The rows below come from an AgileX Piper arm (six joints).
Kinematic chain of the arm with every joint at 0, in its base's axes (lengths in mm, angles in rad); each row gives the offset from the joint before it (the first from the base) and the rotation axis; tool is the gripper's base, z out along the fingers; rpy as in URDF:
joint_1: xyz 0 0 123 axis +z
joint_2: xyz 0 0 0 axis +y
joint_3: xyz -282.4 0 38.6 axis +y
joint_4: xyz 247.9 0 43.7 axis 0.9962 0 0.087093
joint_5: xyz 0 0 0 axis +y
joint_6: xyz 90.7 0 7.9 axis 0.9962 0 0.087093
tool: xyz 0 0 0 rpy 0 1.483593 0
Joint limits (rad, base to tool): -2.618..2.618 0..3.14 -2.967..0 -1.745..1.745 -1.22..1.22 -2.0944..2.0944
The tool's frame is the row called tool.
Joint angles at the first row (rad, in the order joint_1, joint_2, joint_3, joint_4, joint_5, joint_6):
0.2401, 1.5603, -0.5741, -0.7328, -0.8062, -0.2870
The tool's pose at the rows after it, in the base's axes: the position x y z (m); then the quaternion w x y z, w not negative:
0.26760 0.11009 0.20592 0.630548 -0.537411 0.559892 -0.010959
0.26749 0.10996 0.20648 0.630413 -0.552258 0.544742 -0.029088
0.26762 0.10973 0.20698 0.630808 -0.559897 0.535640 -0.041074
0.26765 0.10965 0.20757 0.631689 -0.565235 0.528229 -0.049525
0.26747 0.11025 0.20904 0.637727 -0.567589 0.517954 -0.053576
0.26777 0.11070 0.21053 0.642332 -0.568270 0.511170 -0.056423
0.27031 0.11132 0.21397 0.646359 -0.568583 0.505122 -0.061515
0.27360 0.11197 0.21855 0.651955 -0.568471 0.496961 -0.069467
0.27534 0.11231 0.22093 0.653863 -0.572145 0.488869 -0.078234
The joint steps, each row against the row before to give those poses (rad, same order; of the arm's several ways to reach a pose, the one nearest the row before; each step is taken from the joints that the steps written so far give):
0.0000, -0.0067, 0.0000, 0.0085, 0.0055, -0.0565
0.0000, -0.0022, -0.0001, 0.0010, 0.0012, -0.0554
0.0000, -0.0012, 0.0001, 0.0053, 0.0000, -0.0366
0.0000, -0.0012, -0.0001, 0.0034, -0.0019, -0.0264
0.0000, 0.0000, 0.0001, 0.0018, -0.0176, -0.0199
0.0000, 0.0000, -0.0021, 0.0019, -0.0113, -0.0118
0.0000, 0.0000, -0.0135, 0.0000, 0.0001, -0.0068
0.0000, 0.0000, -0.0170, 0.0035, -0.0009, -0.0129
0.0000, 0.0000, -0.0093, 0.0009, 0.0009, -0.0202

